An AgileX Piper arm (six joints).
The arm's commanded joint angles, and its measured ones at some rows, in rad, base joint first. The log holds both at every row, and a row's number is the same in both.
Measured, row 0: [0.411, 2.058, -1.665, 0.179, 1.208, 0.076]
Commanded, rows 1 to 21: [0.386, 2.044, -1.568, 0.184, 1.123, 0.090]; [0.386, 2.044, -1.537, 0.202, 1.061, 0.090]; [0.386, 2.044, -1.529, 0.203, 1.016, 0.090]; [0.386, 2.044, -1.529, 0.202, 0.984, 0.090]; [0.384, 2.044, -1.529, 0.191, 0.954, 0.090]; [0.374, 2.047, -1.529, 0.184, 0.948, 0.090]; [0.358, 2.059, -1.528, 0.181, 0.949, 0.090]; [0.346, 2.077, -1.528, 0.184, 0.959, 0.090]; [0.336, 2.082, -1.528, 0.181, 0.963, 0.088]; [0.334, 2.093, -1.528, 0.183, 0.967, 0.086]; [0.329, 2.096, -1.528, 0.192, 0.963, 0.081]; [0.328, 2.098, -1.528, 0.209, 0.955, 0.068]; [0.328, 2.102, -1.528, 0.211, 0.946, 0.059]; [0.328, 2.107, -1.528, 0.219, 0.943, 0.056]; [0.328, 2.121, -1.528, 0.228, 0.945, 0.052]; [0.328, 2.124, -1.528, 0.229, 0.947, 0.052]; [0.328, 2.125, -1.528, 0.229, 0.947, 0.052]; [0.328, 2.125, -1.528, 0.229, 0.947, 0.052]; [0.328, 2.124, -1.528, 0.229, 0.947, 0.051]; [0.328, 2.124, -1.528, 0.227, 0.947, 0.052]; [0.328, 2.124, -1.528, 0.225, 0.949, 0.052]
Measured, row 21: [0.330, 2.125, -1.532, 0.225, 0.950, 0.065]
